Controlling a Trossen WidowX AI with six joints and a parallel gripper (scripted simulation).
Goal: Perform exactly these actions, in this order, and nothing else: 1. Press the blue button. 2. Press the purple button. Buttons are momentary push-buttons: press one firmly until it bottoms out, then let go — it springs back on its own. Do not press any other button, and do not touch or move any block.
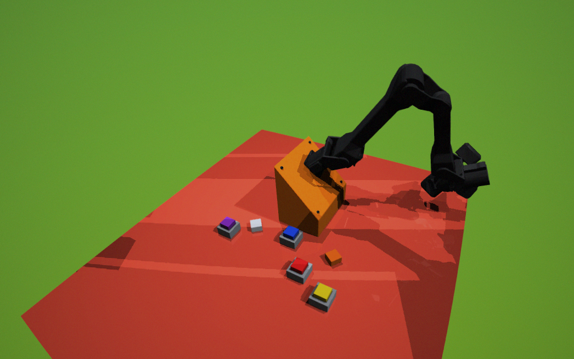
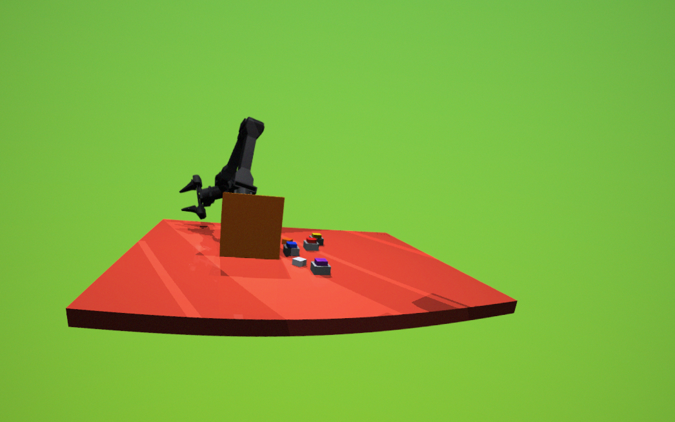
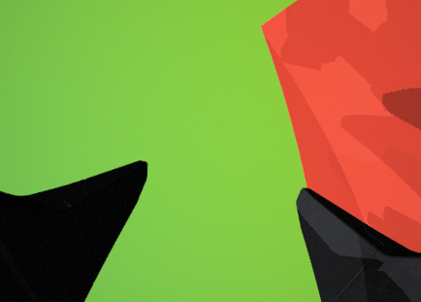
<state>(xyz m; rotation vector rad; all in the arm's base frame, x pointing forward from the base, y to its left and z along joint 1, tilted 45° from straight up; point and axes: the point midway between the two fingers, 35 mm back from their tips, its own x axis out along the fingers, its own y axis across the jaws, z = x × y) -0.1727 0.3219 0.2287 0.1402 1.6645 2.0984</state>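
Now: gripper tip 540 mm short of the yellow button, 260 mm to the left of it and 70 mm above it. From my gripper tip the other things lie so: small orange block 410 mm ahead, 270 mm to the right, 90 mm below; small grey block 520 mm to the right, 380 mm ahead, 90 mm below; red button 490 mm ahead, 340 mm to the right, 70 mm below.
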